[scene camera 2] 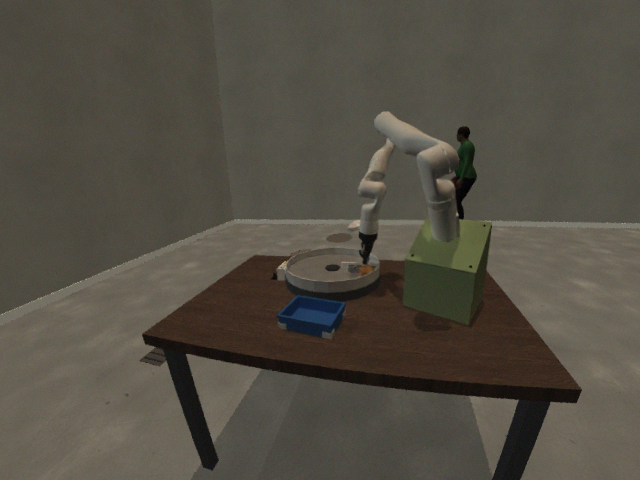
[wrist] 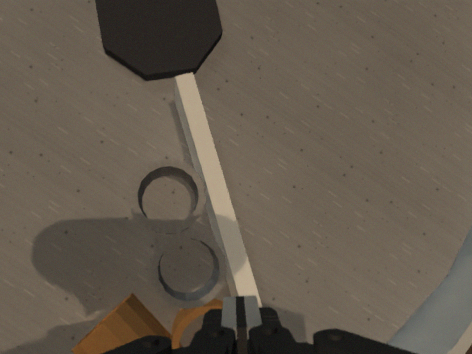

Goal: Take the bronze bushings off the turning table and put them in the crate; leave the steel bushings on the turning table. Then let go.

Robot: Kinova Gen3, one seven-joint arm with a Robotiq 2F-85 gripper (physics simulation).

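Frame: origin at the arm's base, x back, y up, z left, level; centimetres.
Seen in the pictures: gripper, fingertip midpoint: (scene camera 2: 365, 263) (wrist: 240, 320); arm's base, origin of the base link: (scene camera 2: 445, 233).
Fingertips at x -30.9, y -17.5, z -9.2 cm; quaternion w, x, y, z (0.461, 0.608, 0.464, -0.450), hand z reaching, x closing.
Note:
Pixels of each thing's top centre, then the offset from my fingertips to it. "*": a spot on its surface instead.
- blue crate, middle of its top: (scene camera 2: 312, 308) dz +35.9, dx -10.9, dy -3.4 cm
- pale bar, surface spot: (wrist: 212, 175) * dz +0.0, dx -6.0, dy +0.1 cm
- dark hub, middle of its top: (wrist: 159, 15) (scene camera 2: 332, 266) dz +0.8, dx -14.8, dy -2.3 cm
The turning table (scene camera 2: 323, 284) stands at the back of the wooden table. In the wrist view two steel bushings (wrist: 142, 189) (wrist: 174, 292) stand upright as rings left of a pale bar. One bronze bushing (wrist: 122, 324) lies on its side; another bronze bushing (wrist: 180, 322) stands upright, partly hidden by the gripper. Bronze also shows as an orange patch in the scene view. The gripper (scene camera 2: 365, 261) (wrist: 241, 312) is shut and empty, low over the turning table beside the upright bronze bushing and over the bar's outer end. The blue crate (scene camera 2: 309, 326) stands nearer the scene camera.
The pale bar (wrist: 212, 175) runs outward from the dark hub (wrist: 161, 37) (scene camera 2: 332, 267). The turning table's raised wall (wrist: 435, 305) is at the lower right in the wrist view. The green base block (scene camera 2: 439, 284) carries the arm on the right. A person (scene camera 2: 465, 160) stands behind it.

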